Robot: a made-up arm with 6 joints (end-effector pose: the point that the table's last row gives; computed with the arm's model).
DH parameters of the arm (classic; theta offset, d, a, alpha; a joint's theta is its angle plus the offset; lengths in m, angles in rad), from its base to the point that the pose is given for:
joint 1: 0 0.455 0 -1.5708
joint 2: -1.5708 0 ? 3.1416
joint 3: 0 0 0 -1.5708
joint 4: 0 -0.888 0 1.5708
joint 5: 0 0.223 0 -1.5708
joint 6: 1.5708 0 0 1.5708
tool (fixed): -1.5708 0 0 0
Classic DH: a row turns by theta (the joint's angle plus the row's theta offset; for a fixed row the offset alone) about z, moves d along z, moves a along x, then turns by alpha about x.
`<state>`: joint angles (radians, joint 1 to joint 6).
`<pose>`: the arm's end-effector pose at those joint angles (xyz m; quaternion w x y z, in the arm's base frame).
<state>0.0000 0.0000 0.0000 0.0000 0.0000 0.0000</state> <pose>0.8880 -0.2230 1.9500 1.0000 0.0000 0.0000 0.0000</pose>
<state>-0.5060 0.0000 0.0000 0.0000 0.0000 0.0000</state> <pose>0.6686 -0.6254 1.9500 0.9682 0.0000 0.0000 -0.2503</pose>
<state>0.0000 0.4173 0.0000 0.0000 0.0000 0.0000</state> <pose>1.4177 -0.2230 1.4618 0.9783 0.0000 0.2071 0.0000</pose>
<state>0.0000 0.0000 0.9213 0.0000 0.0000 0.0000</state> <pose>0.5370 -0.2230 2.6572 0.8958 0.0000 -0.4445 0.0000</pose>
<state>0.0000 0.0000 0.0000 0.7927 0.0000 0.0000</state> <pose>0.8880 -0.1565 2.1088 0.9225 -0.3861 0.0000 0.0000</pose>
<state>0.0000 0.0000 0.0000 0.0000 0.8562 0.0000</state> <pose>0.8880 -0.2230 1.9500 0.9098 0.0000 -0.4151 0.0000</pose>
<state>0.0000 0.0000 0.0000 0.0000 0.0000 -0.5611</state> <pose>0.8880 -0.2230 1.9500 0.9609 0.2769 0.0000 0.0000</pose>
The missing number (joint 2, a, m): 1.495
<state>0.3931 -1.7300 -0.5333 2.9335 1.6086 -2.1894</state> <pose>-1.1869 -0.2560 1.0614 0.8205 -0.4486 0.0471 0.3512</pose>
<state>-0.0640 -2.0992 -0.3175 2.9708 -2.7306 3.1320</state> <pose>-1.4969 0.3161 0.5617 0.6318 -0.0481 0.7735 0.0151</pose>
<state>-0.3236 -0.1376 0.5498 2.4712 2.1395 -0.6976</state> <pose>0.4285 0.0406 2.6064 0.3988 -0.6523 0.0142 0.6444</pose>
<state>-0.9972 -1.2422 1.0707 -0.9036 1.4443 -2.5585</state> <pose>-1.1394 1.5093 1.7103 0.0160 -0.1630 0.0085 0.9865</pose>
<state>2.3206 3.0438 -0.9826 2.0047 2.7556 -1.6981</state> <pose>0.3219 -0.4833 -0.4739 0.2155 0.2947 0.8149 -0.4502</pose>
